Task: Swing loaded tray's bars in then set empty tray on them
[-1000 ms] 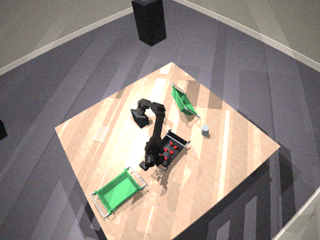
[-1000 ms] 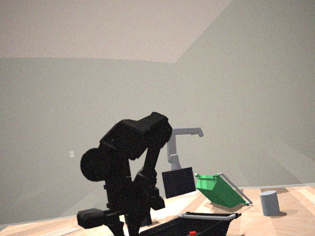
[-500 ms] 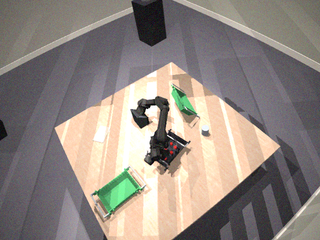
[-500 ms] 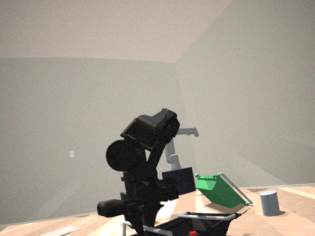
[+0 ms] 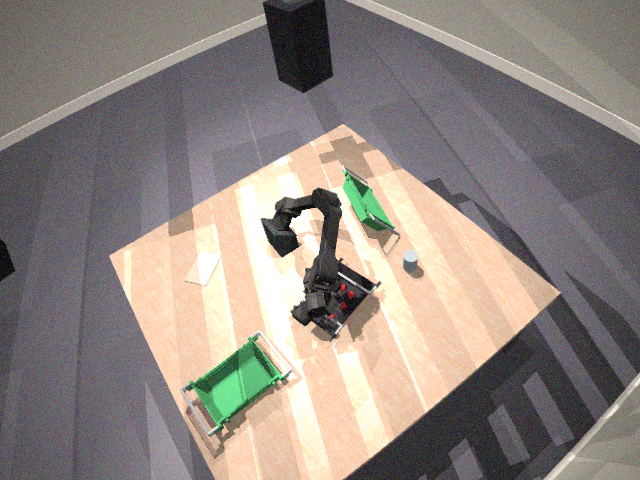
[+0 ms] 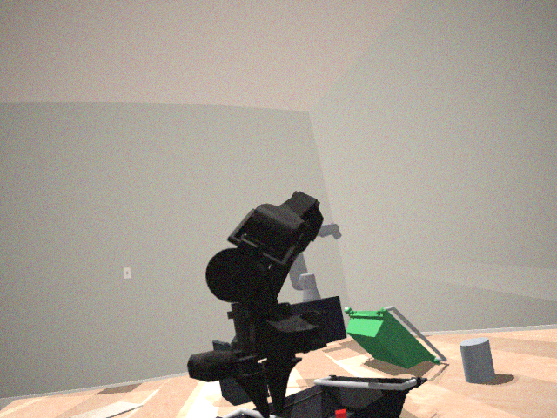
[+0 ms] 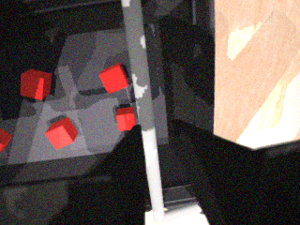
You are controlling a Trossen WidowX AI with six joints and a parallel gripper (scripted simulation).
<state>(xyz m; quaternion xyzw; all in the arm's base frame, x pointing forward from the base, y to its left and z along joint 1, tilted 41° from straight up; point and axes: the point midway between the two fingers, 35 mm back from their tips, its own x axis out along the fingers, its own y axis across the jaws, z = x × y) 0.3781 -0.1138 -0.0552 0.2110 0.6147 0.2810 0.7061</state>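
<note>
My gripper tip is now 23 cm past the green tray and 48 cm to the right of it. Round my gripper tip: flat pale sheet 52 cm behind, 19 cm to the right, 7 cm below.
</note>
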